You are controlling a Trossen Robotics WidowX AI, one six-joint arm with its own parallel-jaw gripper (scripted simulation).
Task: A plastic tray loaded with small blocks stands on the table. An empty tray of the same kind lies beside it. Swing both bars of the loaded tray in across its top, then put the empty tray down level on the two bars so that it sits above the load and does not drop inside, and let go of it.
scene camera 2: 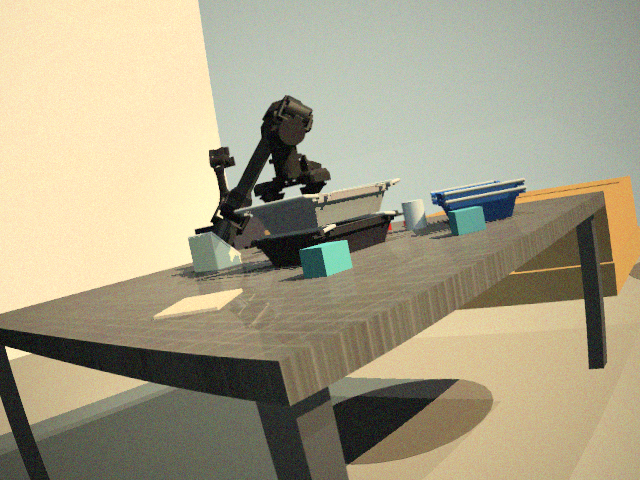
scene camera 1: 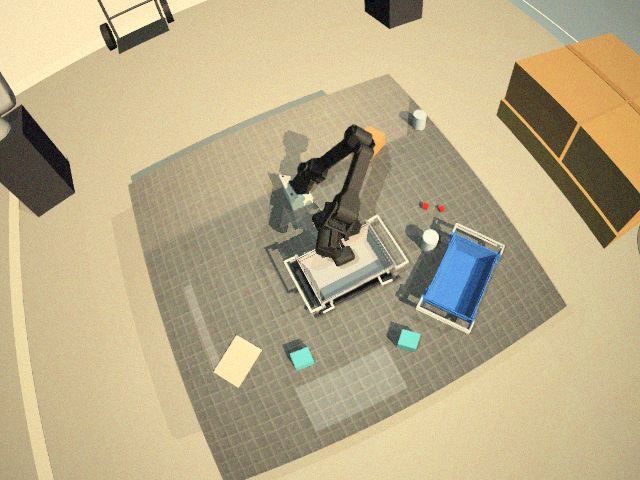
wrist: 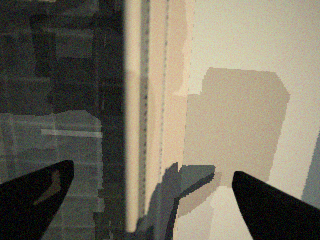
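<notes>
Gripper (wrist: 154, 173) open, holding nothing. Pale grey tray (scene camera 1: 328, 281), also (wrist: 203, 96). Cream flat plate (scene camera 1: 241, 355), also (scene camera 2: 210, 302); out of frame in the wrist view.
</notes>
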